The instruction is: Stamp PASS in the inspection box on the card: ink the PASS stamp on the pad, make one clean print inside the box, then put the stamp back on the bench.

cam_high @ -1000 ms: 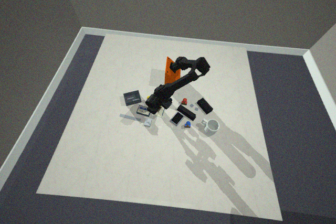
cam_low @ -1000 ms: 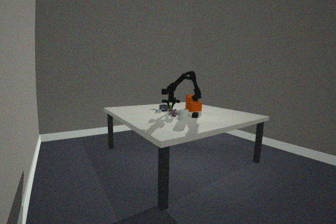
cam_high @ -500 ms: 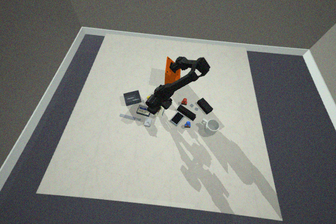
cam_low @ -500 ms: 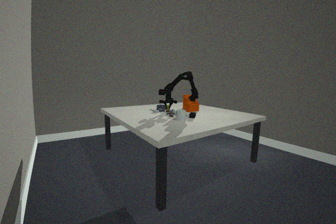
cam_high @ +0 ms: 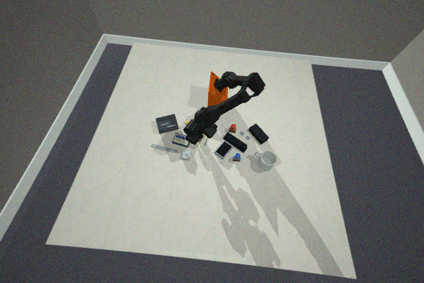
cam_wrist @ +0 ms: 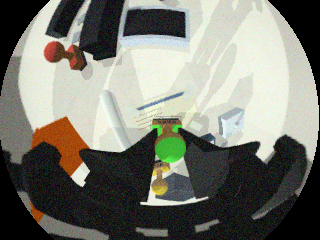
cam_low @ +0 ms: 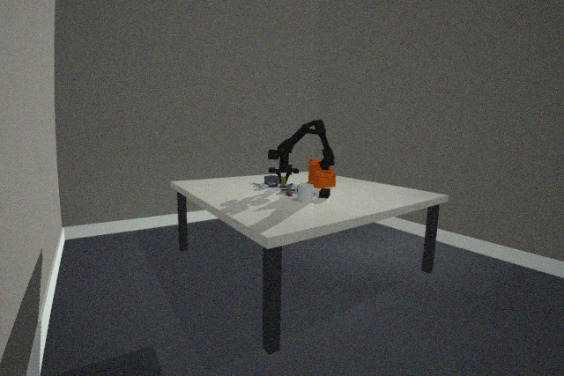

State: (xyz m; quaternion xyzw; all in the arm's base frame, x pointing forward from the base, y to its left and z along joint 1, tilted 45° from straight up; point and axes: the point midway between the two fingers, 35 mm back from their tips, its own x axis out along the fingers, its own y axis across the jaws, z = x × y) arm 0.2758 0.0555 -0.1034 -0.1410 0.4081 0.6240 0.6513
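The green stamp is right at my gripper tip. From my gripper tip the other things lie so: pale card 3 cm below, 1 cm to the left; ink pad 14 cm to the left, 4 cm ahead, 2 cm below; yellow stamp 8 cm to the right, 5 cm behind, 1 cm below.
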